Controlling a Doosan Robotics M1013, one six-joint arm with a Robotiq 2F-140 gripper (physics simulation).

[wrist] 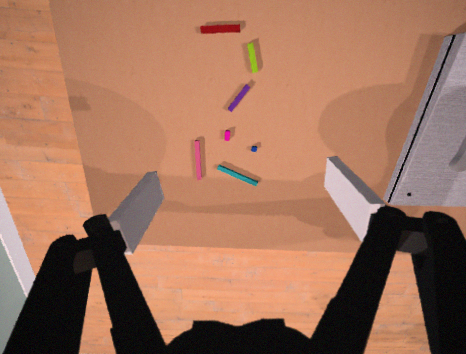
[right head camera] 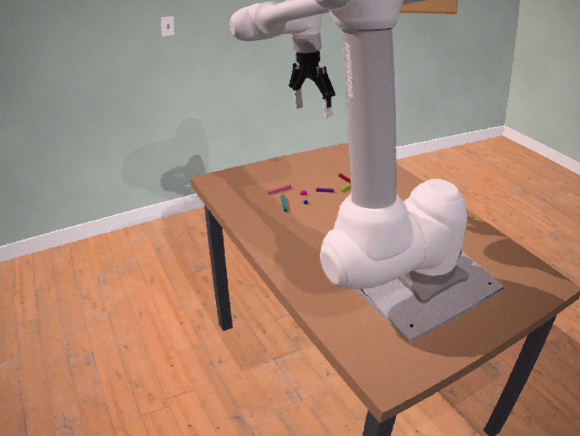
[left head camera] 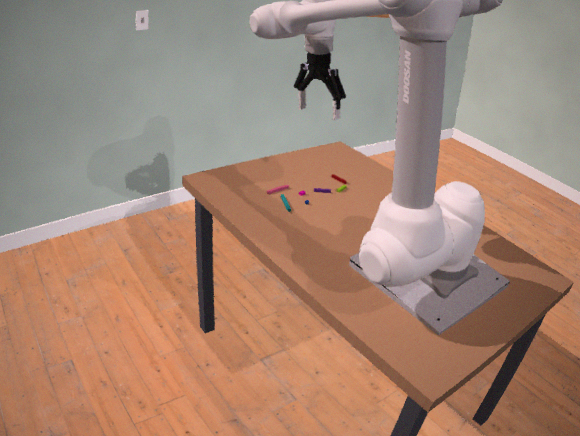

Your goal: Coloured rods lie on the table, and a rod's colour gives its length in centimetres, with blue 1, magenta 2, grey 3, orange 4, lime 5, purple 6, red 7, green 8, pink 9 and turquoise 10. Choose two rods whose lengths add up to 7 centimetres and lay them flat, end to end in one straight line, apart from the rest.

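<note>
My gripper is open and empty, high above the table. Seven rods lie flat and apart from one another: red, lime, purple, magenta, blue, pink and turquoise. In the right head view the arm partly hides red and lime.
The rods lie on the brown table towards its far end. The arm's grey base plate is on the table. In the wrist view, table edges show at the left and below the rods.
</note>
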